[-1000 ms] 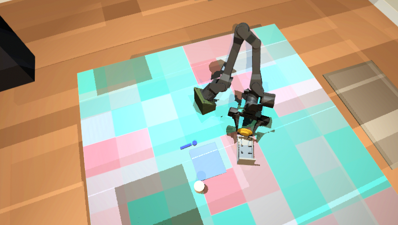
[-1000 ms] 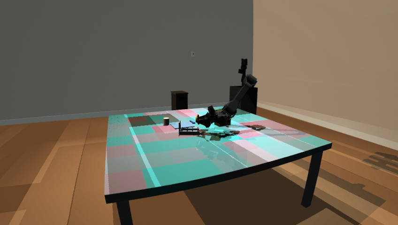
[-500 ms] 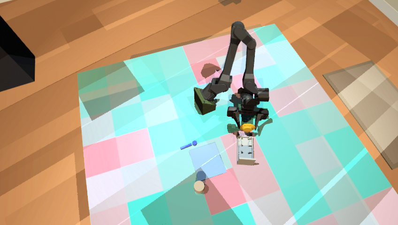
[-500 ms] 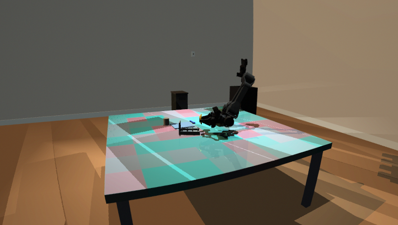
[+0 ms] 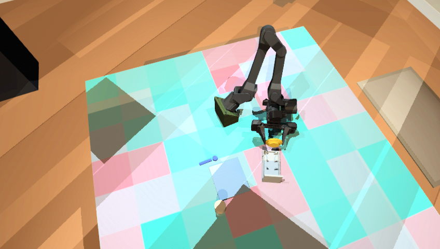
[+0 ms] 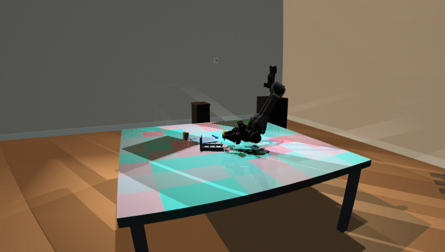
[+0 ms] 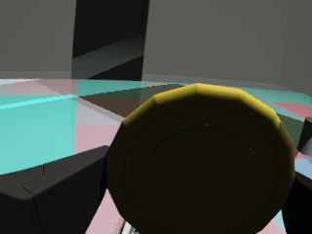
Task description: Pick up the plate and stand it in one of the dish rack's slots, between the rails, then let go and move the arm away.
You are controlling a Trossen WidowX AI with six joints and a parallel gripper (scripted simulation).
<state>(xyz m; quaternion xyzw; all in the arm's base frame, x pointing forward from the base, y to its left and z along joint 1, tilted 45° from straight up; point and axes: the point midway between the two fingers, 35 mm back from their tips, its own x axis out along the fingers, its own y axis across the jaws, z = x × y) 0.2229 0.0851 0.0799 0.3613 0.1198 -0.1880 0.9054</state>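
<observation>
Right now the dish rack is 6 cm below my gripper tip, 6 cm ahead of it and 3 cm to the right of it. Round my gripper tip: blue spoon (26 cm to the right, 8 cm below, 6 cm behind); then yellow plate (1 cm behind); then light blue mat (21 cm to the right, 9 cm below, 4 cm ahead).
</observation>
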